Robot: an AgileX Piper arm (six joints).
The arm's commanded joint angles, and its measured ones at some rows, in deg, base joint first. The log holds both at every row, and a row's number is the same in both.
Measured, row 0:
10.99 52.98 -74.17 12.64 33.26 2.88
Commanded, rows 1 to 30:
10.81 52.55 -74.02 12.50 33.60 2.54
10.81 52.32 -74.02 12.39 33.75 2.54
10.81 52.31 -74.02 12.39 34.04 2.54
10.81 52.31 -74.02 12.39 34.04 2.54
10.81 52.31 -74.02 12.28 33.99 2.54
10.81 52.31 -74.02 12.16 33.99 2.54
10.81 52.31 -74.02 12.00 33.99 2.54
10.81 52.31 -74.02 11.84 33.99 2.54
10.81 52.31 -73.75 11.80 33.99 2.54
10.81 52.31 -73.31 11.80 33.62 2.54
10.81 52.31 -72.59 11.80 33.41 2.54
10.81 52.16 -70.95 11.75 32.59 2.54
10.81 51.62 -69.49 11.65 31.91 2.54
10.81 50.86 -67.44 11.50 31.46 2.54
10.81 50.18 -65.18 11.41 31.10 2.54
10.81 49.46 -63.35 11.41 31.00 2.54
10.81 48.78 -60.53 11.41 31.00 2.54
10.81 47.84 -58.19 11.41 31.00 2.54
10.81 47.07 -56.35 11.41 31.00 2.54
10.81 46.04 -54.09 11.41 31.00 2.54
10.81 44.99 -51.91 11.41 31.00 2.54
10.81 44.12 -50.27 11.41 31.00 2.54
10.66 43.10 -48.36 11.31 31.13 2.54
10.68 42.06 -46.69 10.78 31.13 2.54
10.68 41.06 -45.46 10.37 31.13 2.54
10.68 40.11 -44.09 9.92 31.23 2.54
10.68 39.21 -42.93 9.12 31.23 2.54
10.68 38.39 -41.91 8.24 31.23 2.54
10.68 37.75 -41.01 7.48 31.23 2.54
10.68 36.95 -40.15 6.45 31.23 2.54
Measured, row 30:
10.99 39.94 -43.42 9.83 31.84 2.88
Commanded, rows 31 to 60:
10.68 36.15 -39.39 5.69 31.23 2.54
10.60 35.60 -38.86 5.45 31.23 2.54
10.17 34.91 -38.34 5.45 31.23 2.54
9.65 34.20 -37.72 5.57 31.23 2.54
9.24 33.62 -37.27 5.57 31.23 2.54
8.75 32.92 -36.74 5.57 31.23 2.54
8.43 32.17 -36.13 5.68 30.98 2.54
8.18 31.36 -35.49 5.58 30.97 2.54
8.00 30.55 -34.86 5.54 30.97 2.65
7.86 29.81 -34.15 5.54 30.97 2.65
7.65 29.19 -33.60 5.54 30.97 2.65
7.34 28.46 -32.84 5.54 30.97 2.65
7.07 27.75 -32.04 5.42 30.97 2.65
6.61 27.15 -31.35 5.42 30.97 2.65
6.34 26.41 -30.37 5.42 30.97 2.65
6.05 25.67 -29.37 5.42 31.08 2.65
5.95 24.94 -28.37 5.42 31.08 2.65
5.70 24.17 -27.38 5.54 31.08 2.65
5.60 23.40 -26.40 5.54 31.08 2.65
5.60 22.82 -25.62 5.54 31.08 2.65
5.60 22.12 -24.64 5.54 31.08 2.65
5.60 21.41 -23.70 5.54 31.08 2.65
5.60 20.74 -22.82 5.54 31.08 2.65
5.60 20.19 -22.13 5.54 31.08 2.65
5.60 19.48 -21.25 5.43 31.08 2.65
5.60 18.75 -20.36 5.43 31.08 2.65
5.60 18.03 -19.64 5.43 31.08 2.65
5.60 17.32 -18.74 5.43 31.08 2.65
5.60 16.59 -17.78 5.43 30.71 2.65
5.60 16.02 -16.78 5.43 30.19 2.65
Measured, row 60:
5.98 18.38 -19.79 6.15 31.70 2.88
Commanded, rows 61 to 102:
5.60 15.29 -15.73 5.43 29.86 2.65
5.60 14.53 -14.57 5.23 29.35 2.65
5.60 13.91 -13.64 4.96 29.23 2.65
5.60 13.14 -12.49 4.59 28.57 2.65
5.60 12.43 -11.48 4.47 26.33 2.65
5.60 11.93 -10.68 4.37 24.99 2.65
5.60 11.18 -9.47 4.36 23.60 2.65
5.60 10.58 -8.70 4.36 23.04 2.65
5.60 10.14 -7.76 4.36 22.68 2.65
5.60 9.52 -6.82 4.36 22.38 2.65
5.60 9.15 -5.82 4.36 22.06 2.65
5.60 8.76 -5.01 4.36 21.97 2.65
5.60 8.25 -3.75 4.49 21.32 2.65
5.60 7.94 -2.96 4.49 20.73 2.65
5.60 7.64 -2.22 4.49 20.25 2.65
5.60 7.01 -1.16 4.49 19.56 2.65
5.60 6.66 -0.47 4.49 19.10 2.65
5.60 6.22 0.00 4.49 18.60 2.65
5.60 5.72 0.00 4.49 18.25 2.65
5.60 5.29 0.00 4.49 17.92 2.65
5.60 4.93 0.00 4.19 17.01 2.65
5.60 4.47 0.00 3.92 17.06 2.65
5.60 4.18 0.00 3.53 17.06 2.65
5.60 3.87 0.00 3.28 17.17 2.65
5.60 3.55 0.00 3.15 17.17 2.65
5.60 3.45 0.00 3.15 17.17 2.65
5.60 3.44 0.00 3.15 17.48 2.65
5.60 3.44 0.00 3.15 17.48 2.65
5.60 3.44 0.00 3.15 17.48 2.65
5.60 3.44 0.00 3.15 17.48 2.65
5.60 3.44 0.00 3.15 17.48 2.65
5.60 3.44 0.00 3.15 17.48 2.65
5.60 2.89 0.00 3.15 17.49 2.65
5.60 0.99 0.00 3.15 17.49 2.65
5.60 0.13 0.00 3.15 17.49 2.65
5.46 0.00 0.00 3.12 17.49 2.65
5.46 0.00 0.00 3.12 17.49 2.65
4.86 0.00 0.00 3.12 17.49 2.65
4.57 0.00 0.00 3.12 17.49 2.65
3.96 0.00 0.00 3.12 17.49 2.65
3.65 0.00 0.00 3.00 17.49 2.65
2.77 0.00 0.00 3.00 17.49 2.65
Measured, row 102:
4.57 0.40 -0.13 3.64 18.11 2.88
